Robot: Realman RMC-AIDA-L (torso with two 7-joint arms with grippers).
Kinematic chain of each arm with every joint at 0, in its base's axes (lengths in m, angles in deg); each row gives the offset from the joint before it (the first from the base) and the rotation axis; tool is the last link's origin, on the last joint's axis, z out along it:
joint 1: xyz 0 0 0.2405 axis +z
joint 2: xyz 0 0 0 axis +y
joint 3: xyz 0 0 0.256 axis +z
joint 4: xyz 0 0 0 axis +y
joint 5: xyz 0 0 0.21 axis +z
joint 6: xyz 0 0 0 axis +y
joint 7: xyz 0 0 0.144 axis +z
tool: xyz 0 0 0
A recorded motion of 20 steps. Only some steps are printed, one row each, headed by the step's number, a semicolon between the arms.
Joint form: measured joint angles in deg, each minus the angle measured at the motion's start. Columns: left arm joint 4, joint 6, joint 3, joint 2, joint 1, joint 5, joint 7; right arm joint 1, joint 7, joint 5, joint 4, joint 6, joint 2, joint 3.
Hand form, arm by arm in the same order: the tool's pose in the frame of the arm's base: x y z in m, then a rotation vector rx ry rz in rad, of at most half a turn. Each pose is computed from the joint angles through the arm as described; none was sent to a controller.
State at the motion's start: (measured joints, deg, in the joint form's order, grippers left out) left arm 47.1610 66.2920 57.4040 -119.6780 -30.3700 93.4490 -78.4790; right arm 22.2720 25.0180 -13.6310 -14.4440 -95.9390 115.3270 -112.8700
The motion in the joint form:
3: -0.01 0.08 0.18 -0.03 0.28 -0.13 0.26; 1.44 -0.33 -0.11 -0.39 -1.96 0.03 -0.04
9: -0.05 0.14 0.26 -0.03 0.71 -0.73 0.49; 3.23 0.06 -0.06 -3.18 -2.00 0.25 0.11
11: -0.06 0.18 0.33 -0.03 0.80 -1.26 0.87; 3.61 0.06 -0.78 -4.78 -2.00 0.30 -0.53
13: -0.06 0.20 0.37 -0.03 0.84 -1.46 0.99; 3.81 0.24 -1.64 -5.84 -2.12 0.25 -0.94
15: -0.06 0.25 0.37 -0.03 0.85 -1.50 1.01; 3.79 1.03 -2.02 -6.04 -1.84 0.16 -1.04
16: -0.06 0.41 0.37 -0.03 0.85 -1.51 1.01; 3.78 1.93 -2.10 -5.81 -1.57 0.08 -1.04
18: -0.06 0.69 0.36 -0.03 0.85 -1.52 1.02; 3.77 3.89 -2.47 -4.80 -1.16 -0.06 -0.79
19: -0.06 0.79 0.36 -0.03 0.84 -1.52 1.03; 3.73 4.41 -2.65 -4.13 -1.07 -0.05 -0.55
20: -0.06 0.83 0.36 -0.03 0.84 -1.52 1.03; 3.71 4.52 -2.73 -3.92 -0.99 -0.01 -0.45
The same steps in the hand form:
3: -0.2134 0.3917 0.0130 -2.4416 -0.3955 -0.6993; 0.2321 0.2713 -0.0251 -2.2121 -0.0220 1.3546
9: -0.2152 0.3902 0.0135 -2.4353 -0.4014 -0.7068; 0.2114 0.2801 -0.0244 -2.2024 -0.0896 1.4265
11: -0.2149 0.3900 0.0139 -2.4313 -0.3963 -0.7141; 0.2027 0.2796 -0.0267 -2.2194 -0.1264 1.4565
13: -0.2147 0.3899 0.0141 -2.4300 -0.3948 -0.7170; 0.1975 0.2782 -0.0282 -2.2381 -0.1515 1.4768
15: -0.2146 0.3898 0.0141 -2.4303 -0.3944 -0.7181; 0.1975 0.2780 -0.0290 -2.2530 -0.1398 1.4785
16: -0.2144 0.3895 0.0140 -2.4324 -0.3935 -0.7200; 0.1991 0.2784 -0.0293 -2.2637 -0.1169 1.4753
18: -0.2140 0.3890 0.0138 -2.4362 -0.3917 -0.7232; 0.2044 0.2789 -0.0298 -2.2866 -0.0614 1.4628
19: -0.2138 0.3889 0.0138 -2.4377 -0.3906 -0.7242; 0.2075 0.2788 -0.0301 -2.2921 -0.0394 1.4533
20: -0.2137 0.3888 0.0137 -2.4382 -0.3904 -0.7247; 0.2084 0.2788 -0.0304 -2.2935 -0.0326 1.4494

